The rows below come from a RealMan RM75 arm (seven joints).
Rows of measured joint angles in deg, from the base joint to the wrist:
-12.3, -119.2, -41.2, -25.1, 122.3, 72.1, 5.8
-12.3, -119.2, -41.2, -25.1, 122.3, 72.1, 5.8
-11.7, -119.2, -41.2, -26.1, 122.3, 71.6, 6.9
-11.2, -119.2, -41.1, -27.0, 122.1, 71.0, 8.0
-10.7, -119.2, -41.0, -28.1, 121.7, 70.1, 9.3
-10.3, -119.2, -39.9, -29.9, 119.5, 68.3, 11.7
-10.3, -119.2, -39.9, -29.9, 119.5, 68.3, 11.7
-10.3, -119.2, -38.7, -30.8, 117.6, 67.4, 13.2
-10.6, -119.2, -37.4, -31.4, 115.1, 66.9, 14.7
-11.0, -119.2, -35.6, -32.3, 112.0, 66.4, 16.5
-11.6, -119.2, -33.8, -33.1, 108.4, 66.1, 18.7
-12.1, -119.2, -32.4, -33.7, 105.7, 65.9, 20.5
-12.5, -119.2, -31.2, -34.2, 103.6, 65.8, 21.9
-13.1, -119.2, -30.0, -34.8, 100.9, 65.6, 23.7
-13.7, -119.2, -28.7, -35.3, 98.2, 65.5, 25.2
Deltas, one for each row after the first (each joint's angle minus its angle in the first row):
0.0, 0.0, 0.0, 0.0, 0.0, 0.0, 0.0
0.6, 0.0, 0.0, -1.0, 0.0, -0.5, 1.1
1.1, 0.0, 0.1, -1.9, -0.2, -1.1, 2.2
1.6, 0.0, 0.2, -3.0, -0.6, -2.0, 3.5
2.0, 0.0, 1.3, -4.8, -2.8, -3.8, 5.9
2.0, 0.0, 1.3, -4.8, -2.8, -3.8, 5.9
2.0, 0.0, 2.5, -5.7, -4.7, -4.7, 7.4
1.7, 0.0, 3.8, -6.3, -7.2, -5.2, 8.9
1.3, 0.0, 5.6, -7.2, -10.3, -5.7, 10.7
0.7, 0.0, 7.4, -8.0, -13.9, -6.0, 12.9
0.2, 0.0, 8.8, -8.6, -16.6, -6.2, 14.7
-0.2, 0.0, 10.0, -9.1, -18.7, -6.3, 16.1
-0.8, 0.0, 11.2, -9.7, -21.4, -6.5, 17.9
-1.4, 0.0, 12.5, -10.2, -24.1, -6.6, 19.4

